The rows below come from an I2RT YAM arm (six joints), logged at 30 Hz.
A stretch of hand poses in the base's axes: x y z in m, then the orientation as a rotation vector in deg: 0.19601, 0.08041, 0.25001, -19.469, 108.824, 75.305; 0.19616, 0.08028, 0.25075, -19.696, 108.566, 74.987; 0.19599, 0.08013, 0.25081, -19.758, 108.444, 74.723; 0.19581, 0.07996, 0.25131, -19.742, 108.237, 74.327; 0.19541, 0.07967, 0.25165, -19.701, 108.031, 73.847; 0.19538, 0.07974, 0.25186, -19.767, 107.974, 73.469; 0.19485, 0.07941, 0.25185, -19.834, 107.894, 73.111; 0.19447, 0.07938, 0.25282, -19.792, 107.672, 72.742; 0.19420, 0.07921, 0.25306, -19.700, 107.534, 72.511; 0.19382, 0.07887, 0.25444, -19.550, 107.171, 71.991; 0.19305, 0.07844, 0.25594, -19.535, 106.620, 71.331; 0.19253, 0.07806, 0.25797, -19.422, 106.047, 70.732; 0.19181, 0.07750, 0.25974, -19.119, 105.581, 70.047; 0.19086, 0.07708, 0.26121, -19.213, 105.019, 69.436; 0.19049, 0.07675, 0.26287, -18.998, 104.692, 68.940; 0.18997, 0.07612, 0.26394, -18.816, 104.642, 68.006; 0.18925, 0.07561, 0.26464, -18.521, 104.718, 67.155; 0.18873, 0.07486, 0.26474, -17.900, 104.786, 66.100; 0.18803, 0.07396, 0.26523, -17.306, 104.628, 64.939
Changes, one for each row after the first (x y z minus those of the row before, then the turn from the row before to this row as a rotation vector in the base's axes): 0.00015, -0.00013, 0.00074, -0.117, -0.406, -0.075; -0.00017, -0.00015, 0.00006, -0.101, -0.225, -0.125; -0.00018, -0.00017, 0.00050, -0.105, -0.321, -0.263; -0.00040, -0.00029, 0.00034, -0.142, -0.347, -0.323; -0.00003, 0.00007, 0.00021, -0.197, -0.223, -0.170; -0.00053, -0.00033, -0.00001, -0.176, -0.233, -0.163; -0.00038, -0.00003, 0.00097, -0.076, -0.312, -0.267; -0.00027, -0.00017, 0.00024, -0.026, -0.174, -0.210; -0.00038, -0.00034, 0.00138, -0.053, -0.450, -0.446; -0.00077, -0.00043, 0.00150, -0.086, -0.697, -0.470; -0.00052, -0.00038, 0.00203, -0.009, -0.658, -0.505; -0.00072, -0.00056, 0.00177, -0.039, -0.548, -0.656; -0.00095, -0.00042, 0.00147, -0.100, -0.719, -0.375; -0.00037, -0.00033, 0.00166, -0.035, -0.389, -0.471; -0.00052, -0.00063, 0.00107, -0.418, -0.350, -0.641; -0.00072, -0.00051, 0.00070, -0.390, -0.178, -0.646; -0.00052, -0.00075, 0.00010, -0.377, -0.159, -0.972; -0.00070, -0.00090, 0.00049, -0.346, -0.385, -1.052
